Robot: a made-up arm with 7 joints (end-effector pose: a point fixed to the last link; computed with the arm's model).
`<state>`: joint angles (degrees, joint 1 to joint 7).
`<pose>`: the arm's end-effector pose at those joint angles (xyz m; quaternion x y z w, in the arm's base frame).
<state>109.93 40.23 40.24 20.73 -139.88 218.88 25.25</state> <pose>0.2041 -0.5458 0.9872 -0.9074 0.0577 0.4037 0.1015</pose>
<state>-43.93 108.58 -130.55 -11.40 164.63 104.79 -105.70</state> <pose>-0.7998 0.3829 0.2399 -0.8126 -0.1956 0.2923 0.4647</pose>
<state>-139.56 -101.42 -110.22 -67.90 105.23 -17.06 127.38</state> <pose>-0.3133 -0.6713 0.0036 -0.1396 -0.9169 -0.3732 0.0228</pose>
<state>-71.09 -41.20 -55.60 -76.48 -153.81 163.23 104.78</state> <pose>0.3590 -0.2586 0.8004 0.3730 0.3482 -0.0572 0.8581</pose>
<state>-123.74 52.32 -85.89 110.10 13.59 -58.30 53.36</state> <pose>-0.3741 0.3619 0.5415 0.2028 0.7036 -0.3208 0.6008</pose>
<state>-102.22 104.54 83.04 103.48 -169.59 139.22 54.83</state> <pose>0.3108 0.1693 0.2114 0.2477 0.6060 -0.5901 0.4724</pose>
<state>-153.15 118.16 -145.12 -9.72 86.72 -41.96 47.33</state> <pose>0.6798 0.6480 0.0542 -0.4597 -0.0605 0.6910 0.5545</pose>
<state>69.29 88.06 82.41 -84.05 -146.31 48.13 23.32</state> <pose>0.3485 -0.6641 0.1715 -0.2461 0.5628 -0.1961 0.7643</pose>
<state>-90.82 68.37 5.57 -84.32 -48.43 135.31 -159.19</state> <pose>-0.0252 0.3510 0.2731 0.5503 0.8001 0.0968 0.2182</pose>
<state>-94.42 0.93 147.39 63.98 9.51 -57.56 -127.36</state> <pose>0.2964 0.4191 0.9865 0.0564 -0.9573 0.1861 0.2140</pose>
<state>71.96 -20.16 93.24 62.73 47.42 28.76 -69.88</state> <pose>-0.3934 0.4127 1.0884 0.2658 -0.6749 0.1071 0.6800</pose>
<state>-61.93 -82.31 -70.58 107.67 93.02 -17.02 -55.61</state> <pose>-0.3868 -0.4194 0.1764 -0.5250 0.7861 -0.1582 0.2852</pose>
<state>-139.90 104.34 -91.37 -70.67 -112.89 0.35 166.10</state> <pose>0.7096 -0.0728 0.4747 -0.1292 -0.9395 0.2826 0.1440</pose>
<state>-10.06 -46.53 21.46 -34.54 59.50 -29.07 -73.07</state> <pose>0.5797 -0.1575 1.2906 -0.3520 -0.7374 -0.5701 0.0860</pose>
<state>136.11 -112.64 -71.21 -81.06 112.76 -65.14 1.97</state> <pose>-0.6377 0.0208 0.1446 -0.4540 0.7312 -0.1969 0.4695</pose>
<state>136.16 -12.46 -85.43 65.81 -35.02 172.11 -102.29</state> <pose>0.0958 0.2995 1.1404 -0.4111 -0.0405 0.7894 0.4541</pose>
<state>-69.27 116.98 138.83 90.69 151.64 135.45 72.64</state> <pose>0.0227 0.0929 0.0424 -0.3820 0.5860 -0.5992 0.3894</pose>
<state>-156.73 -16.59 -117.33 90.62 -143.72 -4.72 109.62</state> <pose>-0.3066 0.6350 1.0643 -0.1628 0.1347 -0.9669 0.1428</pose>
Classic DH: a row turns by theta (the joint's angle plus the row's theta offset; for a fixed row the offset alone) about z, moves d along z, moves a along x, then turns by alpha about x. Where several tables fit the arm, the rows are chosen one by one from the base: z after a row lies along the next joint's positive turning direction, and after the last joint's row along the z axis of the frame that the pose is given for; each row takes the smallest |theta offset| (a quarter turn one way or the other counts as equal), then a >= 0, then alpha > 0; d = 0 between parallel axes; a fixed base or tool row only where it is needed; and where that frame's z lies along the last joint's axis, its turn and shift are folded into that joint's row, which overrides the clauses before.
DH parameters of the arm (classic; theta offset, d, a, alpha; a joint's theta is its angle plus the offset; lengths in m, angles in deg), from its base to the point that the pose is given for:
joint 1: 0 0.4766 0 90
joint 2: 0 0.0731 0 -90
joint 3: 0 0.44 0.0291 -90
joint 4: 0 0.0698 -0.021 90
joint 5: 0 0.4261 0 90
joint 6: 90 0.1479 0.1702 90
joint 7: 0 0.0232 0 0

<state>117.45 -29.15 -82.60 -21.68 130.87 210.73 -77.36</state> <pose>-0.2270 0.4785 0.9902 -0.4161 0.5557 -0.5282 0.4889</pose>
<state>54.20 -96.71 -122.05 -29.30 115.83 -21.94 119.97</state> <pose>0.5709 0.7463 0.0862 0.8759 -0.3134 0.0631 0.3613</pose>
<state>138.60 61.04 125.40 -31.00 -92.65 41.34 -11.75</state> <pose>0.8514 -0.0806 0.9678 0.0775 -0.0070 -0.0908 0.9928</pose>
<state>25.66 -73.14 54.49 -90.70 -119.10 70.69 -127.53</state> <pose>0.3078 -0.1840 1.0586 0.5438 0.2830 -0.2326 0.7550</pose>
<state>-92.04 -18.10 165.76 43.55 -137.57 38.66 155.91</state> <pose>-0.2050 0.1391 1.4602 -0.0568 0.3333 -0.6981 0.6311</pose>
